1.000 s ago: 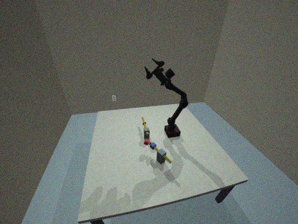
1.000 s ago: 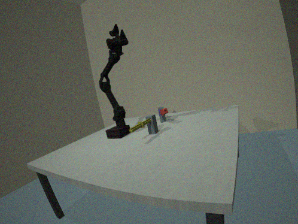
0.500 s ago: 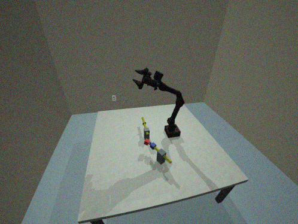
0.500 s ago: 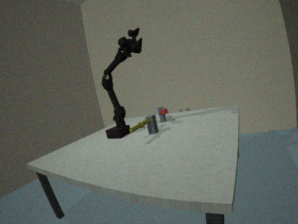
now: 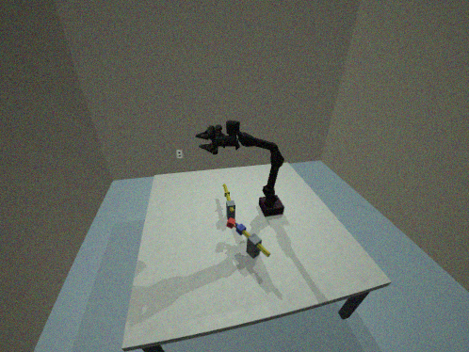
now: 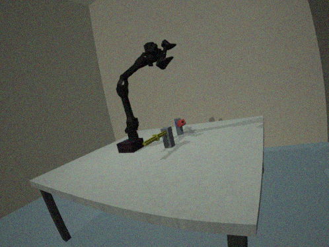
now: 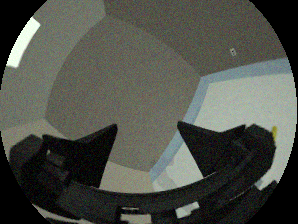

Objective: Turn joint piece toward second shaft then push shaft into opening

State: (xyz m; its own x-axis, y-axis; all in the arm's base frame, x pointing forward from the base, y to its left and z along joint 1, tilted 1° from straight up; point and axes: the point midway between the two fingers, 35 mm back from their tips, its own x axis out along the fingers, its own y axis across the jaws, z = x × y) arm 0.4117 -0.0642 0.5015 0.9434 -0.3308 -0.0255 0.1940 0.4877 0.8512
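Now: the red joint piece 450 mm below my gripper tip, 200 mm to the left of it and 130 mm behind it.
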